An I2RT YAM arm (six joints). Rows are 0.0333 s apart.
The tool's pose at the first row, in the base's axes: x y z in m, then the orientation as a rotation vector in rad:
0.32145 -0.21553 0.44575 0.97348 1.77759 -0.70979
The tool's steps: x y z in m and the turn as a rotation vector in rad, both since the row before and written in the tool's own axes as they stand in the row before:
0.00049 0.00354 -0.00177 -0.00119 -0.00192 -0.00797
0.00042 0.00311 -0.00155 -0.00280 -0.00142 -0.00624
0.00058 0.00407 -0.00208 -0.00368 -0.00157 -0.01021
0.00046 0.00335 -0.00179 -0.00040 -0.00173 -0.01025
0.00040 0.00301 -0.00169 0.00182 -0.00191 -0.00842
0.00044 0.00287 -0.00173 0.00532 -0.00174 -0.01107
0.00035 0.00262 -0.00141 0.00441 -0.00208 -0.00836
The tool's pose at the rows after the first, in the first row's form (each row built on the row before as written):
0.32355 -0.21214 0.44581 0.96511 1.78094 -0.71438
0.32539 -0.20916 0.44585 0.95734 1.78399 -0.71615
0.32775 -0.20520 0.44587 0.94560 1.78942 -0.71962
0.32963 -0.20187 0.44590 0.93589 1.79402 -0.72630
0.33128 -0.19881 0.44594 0.92906 1.79689 -0.73401
0.33277 -0.19578 0.44594 0.92238 1.80066 -0.74669
0.33423 -0.19316 0.44589 0.91717 1.80272 -0.75690

